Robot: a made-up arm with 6 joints. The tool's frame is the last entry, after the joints. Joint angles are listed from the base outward. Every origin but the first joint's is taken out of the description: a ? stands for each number. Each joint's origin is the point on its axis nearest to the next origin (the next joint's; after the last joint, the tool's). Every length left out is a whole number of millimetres.
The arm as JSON. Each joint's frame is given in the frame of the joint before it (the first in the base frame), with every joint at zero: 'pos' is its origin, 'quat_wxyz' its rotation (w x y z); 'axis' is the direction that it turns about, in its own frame. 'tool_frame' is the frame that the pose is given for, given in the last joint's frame.
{
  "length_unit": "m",
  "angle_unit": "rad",
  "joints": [
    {
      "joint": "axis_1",
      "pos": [
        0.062,
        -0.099,
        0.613
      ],
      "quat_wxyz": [
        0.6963,
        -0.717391,
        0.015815,
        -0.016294
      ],
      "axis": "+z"
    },
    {
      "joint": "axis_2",
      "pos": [
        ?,
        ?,
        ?
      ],
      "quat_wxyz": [
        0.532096,
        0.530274,
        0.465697,
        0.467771
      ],
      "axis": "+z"
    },
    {
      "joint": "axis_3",
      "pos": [
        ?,
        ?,
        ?
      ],
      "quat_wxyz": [
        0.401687,
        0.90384,
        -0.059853,
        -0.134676
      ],
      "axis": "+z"
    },
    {
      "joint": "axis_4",
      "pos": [
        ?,
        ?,
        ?
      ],
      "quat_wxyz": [
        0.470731,
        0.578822,
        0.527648,
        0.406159
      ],
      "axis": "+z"
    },
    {
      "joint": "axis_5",
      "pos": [
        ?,
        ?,
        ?
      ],
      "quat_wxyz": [
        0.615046,
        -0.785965,
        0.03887,
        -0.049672
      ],
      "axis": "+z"
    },
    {
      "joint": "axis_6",
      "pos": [
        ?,
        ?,
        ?
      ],
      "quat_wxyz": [
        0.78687,
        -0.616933,
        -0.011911,
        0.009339
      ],
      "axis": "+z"
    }
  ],
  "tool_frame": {
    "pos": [
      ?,
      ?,
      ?
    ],
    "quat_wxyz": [
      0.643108,
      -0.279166,
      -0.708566,
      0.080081
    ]
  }
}
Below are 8 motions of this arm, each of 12 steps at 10 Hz.
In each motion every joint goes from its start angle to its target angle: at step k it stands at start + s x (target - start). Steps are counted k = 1, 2, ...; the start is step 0. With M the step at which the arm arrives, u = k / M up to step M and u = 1 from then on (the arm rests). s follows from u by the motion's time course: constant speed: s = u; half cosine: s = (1 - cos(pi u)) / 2; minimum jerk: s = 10 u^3 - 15 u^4 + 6 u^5.
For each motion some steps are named. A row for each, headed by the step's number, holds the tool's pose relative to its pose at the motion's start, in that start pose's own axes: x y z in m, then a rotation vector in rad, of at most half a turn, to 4 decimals.
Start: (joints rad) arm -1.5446 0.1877 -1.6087 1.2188 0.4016 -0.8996
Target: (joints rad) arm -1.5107 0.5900 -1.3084 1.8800 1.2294 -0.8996
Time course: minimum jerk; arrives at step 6
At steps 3, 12:
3: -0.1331 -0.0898 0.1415 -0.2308 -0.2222 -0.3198
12: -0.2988 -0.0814 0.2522 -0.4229 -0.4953 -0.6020

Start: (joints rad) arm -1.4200 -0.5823 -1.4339 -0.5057 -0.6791 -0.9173
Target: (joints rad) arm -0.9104 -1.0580 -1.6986 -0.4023 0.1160 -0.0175
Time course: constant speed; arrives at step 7
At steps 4, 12:
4: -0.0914 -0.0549 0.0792 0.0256 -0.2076 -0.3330
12: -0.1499 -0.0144 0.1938 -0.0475 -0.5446 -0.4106

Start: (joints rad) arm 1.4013 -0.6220 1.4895 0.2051 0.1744 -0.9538
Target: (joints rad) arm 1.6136 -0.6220 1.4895 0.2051 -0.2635 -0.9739
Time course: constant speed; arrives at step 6
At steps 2, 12:
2: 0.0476 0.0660 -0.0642 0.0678 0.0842 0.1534
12: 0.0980 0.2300 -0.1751 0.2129 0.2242 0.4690

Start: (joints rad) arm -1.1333 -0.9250 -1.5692 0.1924 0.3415 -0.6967
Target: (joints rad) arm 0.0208 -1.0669 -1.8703 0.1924 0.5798 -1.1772
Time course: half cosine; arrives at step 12
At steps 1, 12:
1: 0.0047 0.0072 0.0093 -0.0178 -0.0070 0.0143
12: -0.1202 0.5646 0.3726 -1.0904 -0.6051 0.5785

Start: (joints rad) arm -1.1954 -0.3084 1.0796 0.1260 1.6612 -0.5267
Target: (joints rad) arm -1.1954 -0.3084 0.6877 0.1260 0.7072 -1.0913
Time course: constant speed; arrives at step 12
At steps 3, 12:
3: 0.0607 0.1266 -0.1156 -0.0558 0.2753 0.2784
12: -0.1054 0.5570 -0.4105 -0.2242 0.8683 1.2851

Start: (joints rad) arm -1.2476 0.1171 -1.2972 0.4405 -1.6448 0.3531
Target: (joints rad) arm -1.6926 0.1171 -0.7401 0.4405 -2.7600 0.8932
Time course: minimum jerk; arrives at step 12
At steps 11, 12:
11: 0.0592 0.1361 -0.3636 0.7822 0.0886 0.1932
12: 0.0595 0.1374 -0.3652 0.7855 0.0899 0.1942

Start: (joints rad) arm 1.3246 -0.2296 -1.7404 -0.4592 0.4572 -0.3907
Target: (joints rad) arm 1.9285 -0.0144 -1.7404 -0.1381 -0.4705 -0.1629
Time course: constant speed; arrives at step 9
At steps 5, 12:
5: 0.0723 0.2612 -0.3116 -0.0074 0.7033 0.5086
12: -0.1229 0.3395 -0.5200 -0.0526 1.3628 0.7400

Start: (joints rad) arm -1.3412 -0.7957 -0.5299 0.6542 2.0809 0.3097
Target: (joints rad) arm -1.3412 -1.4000 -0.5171 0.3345 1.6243 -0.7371
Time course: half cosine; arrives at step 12
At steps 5, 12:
5: 0.0680 0.0539 0.0756 -0.3134 0.1401 0.0694
12: 0.1541 0.1592 0.1881 -0.8067 0.3676 0.1645

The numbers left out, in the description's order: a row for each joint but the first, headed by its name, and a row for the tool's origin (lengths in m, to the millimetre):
axis_2: -0.006 0.013 0.0
axis_3: -0.118 0.148 0.0
axis_4: -0.062 -0.022 0.0
axis_5: -0.061 0.126 0.0
axis_6: -0.038 0.499 0.0
tool: -0.086 -0.07 0.0

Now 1 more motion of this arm.
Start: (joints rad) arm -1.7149 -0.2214 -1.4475 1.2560 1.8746 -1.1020
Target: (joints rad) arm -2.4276 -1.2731 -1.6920 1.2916 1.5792 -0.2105
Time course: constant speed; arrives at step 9
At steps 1, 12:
1: 0.0109 0.0067 0.0466 -0.0305 -0.0299 0.0313
12: 0.1617 0.3372 0.0733 -0.1054 0.1920 0.5076

